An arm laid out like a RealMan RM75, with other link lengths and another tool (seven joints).
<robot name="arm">
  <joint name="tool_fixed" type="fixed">
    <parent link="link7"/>
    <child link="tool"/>
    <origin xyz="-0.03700 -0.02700 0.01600" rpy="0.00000 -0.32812 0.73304"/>
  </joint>
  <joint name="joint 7" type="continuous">
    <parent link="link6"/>
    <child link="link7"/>
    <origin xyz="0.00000 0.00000 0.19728"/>
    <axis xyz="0 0 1"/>
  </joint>
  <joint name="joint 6" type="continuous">
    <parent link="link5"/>
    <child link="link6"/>
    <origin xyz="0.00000 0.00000 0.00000"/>
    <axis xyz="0 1 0"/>
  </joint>
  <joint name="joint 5" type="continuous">
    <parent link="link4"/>
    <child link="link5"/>
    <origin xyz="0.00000 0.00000 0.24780"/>
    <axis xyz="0 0 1"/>
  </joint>
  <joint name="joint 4" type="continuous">
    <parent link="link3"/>
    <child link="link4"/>
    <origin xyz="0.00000 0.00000 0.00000"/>
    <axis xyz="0 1 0"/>
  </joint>
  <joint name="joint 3" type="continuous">
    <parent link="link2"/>
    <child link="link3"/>
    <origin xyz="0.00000 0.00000 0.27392"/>
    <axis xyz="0 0 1"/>
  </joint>
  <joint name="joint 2" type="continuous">
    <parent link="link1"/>
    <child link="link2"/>
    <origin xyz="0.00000 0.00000 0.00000"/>
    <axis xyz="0 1 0"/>
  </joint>
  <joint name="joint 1" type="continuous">
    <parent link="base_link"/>
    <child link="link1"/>
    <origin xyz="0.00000 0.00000 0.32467"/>
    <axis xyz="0 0 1"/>
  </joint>
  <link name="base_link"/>
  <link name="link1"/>
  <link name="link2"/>
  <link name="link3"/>
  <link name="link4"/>
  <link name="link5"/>
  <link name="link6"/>
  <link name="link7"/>
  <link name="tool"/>
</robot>
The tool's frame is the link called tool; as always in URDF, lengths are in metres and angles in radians. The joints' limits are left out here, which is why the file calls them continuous.
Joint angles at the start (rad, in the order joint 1, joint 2, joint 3, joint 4, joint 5, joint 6, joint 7): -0.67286 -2.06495 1.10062 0.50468 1.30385 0.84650 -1.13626
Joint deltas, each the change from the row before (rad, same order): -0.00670 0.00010 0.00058 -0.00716 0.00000 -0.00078 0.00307; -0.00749 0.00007 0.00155 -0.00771 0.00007 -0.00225 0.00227; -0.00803 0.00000 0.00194 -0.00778 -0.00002 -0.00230 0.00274; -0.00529 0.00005 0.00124 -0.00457 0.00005 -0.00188 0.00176; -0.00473 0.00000 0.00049 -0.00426 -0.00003 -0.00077 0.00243; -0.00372 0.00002 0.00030 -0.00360 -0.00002 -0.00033 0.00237; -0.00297 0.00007 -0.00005 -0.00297 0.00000 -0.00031 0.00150; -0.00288 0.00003 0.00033 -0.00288 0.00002 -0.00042 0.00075; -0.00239 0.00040 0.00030 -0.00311 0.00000 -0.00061 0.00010; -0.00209 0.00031 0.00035 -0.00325 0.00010 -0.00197 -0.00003; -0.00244 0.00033 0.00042 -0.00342 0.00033 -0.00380 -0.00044; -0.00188 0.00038 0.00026 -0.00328 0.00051 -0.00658 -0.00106; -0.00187 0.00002 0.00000 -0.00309 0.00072 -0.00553 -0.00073
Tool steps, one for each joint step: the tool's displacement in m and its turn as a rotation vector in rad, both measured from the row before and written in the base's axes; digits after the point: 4 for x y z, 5 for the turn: 0.0014 0.0006 -0.0017 -0.00342 0.00237 -0.00261; 0.0015 0.0007 -0.0019 -0.00399 0.00297 -0.00184; 0.0018 0.0008 -0.0020 -0.00413 0.00347 -0.00275; 0.0013 0.0007 -0.0012 -0.00218 0.00256 -0.00195; 0.0012 0.0006 -0.0010 -0.00182 0.00207 -0.00251; 0.0009 0.0004 -0.0008 -0.00151 0.00180 -0.00223; 0.0007 0.0003 -0.0006 -0.00114 0.00106 -0.00130; 0.0007 0.0003 -0.0007 -0.00154 0.00078 -0.00092; 0.0002 0.0002 -0.0005 -0.00151 0.00063 0.00031; -0.0002 0.0001 -0.0005 -0.00110 0.00118 0.00178; -0.0005 0.0003 -0.0005 -0.00055 0.00195 0.00310; -0.0013 0.0004 -0.0002 0.00080 0.00285 0.00604; -0.0010 0.0003 -0.0004 0.00035 0.00241 0.00497
